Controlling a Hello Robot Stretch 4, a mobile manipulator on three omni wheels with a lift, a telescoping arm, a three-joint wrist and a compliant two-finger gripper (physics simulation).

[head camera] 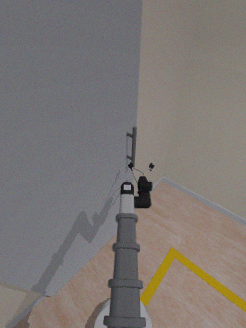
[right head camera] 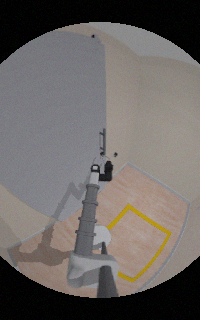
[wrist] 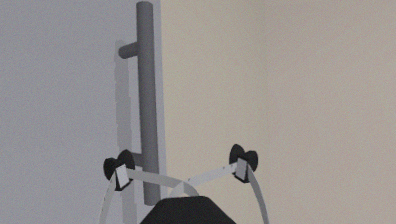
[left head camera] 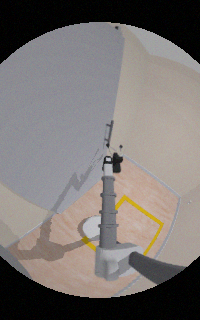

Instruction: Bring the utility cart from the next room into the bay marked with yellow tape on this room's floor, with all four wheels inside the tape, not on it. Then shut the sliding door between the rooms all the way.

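Where they show: gripper, fingertip midpoint: [head camera: 140,163] [right head camera: 108,152] [wrist: 182,159] [left head camera: 113,143]; robot's base at its link origin: [right head camera: 97,236] [left head camera: 95,227].
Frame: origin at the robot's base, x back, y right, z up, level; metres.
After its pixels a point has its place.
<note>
The grey sliding door [head camera: 65,110] @(x -0.603, y -0.249, z 1.395 m) [left head camera: 60,110] @(x -0.548, y -0.296, z 1.392 m) [right head camera: 55,115] @(x -0.596, y -0.256, z 1.436 m) [wrist: 60,100] @(x -0.812, y -0.070, z 1.081 m) fills the left side of the views. Its dark upright handle [head camera: 134,145] @(x -0.841, y 0.043, z 1.107 m) [left head camera: 110,133] @(x -0.840, y 0.045, z 1.085 m) [right head camera: 104,141] @(x -0.841, y 0.046, z 1.088 m) [wrist: 146,100] @(x -0.839, y 0.040, z 1.078 m) is near its right edge. My gripper [head camera: 141,166] @(x -0.780, y 0.088, z 1.004 m) [left head camera: 114,146] @(x -0.780, y 0.088, z 1.004 m) [right head camera: 108,154] @(x -0.780, y 0.088, z 1.004 m) [wrist: 182,159] @(x -0.780, y 0.088, z 1.004 m) is open at the handle's lower end. In the wrist view the bar's lower part shows between the fingertips, nearer the left one, which overlaps the lower bracket. The depth between fingertips and bar is unclear. The yellow tape bay [head camera: 200,272] @(x -0.380, y 0.746, z -0.027 m) [left head camera: 145,212] @(x -0.207, y 0.941, z -0.026 m) [right head camera: 150,219] @(x -0.253, y 0.930, z -0.022 m) is on the floor. The utility cart does not show.
Beige walls [head camera: 195,100] @(x -1.578, y 0.719, z 1.264 m) [left head camera: 155,110] @(x -1.468, y 0.848, z 1.344 m) [right head camera: 150,110] @(x -1.516, y 0.792, z 1.367 m) [wrist: 330,100] @(x -1.476, y 0.839, z 1.075 m) meet in a corner right of the door. My extended arm [head camera: 126,260] @(x -0.199, y 0.001, z 1.116 m) [left head camera: 108,215] @(x -0.127, y -0.002, z 1.119 m) [right head camera: 88,215] @(x -0.166, y 0.007, z 1.116 m) reaches over the floor towards the door. The round white base [left head camera: 91,227] @(x -0.003, y -0.071, z 0.187 m) [right head camera: 102,235] @(x -0.030, y 0.083, z 0.187 m) is beside the tape.
</note>
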